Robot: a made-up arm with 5 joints.
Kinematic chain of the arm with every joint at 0, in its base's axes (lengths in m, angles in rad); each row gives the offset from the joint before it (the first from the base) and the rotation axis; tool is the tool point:
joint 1: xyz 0 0 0.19 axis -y
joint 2: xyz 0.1 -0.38 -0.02 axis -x
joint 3: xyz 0.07 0 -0.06 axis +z
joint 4: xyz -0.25 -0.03 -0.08 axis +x
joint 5: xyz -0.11 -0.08 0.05 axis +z
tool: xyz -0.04 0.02 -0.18
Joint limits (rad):
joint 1: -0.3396..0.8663
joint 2: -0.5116..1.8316
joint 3: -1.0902..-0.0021
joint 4: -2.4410..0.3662
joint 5: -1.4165..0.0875
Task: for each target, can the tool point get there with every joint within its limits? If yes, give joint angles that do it. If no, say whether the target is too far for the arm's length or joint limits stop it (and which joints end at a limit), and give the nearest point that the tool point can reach.
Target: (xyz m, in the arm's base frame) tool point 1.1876 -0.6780 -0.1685
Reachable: no: too far | nearest point 0.3147 -0.4903 -0.1093 | short by 0.895 m
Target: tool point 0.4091 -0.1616 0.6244
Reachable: no: joint limits stop it (at a limit: joint 1, joint 2, joint 3, joint 4, joint 5) | nearest point -0.0227 -0.0960 0.3464 | short by 0.518 m
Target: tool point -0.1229 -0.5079 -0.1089
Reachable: yes | joints 0.2619 0.7399 -0.4178 -0.1872 -1.0824
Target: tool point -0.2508 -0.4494 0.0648
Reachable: yes | joints 0.0492 0.6483 -0.4036 -1.3830 -0.2903
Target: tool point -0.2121 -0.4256 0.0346
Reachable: yes | joints 0.3518 0.1874 -0.2717 -1.7605 -0.0993
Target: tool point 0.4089 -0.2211 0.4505
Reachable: no: joint limits stop it (at a limit: joint 1, joint 2, joint 3, joint 4, joint 5) | nearest point -0.0227 -0.0960 0.3464 | short by 0.461 m
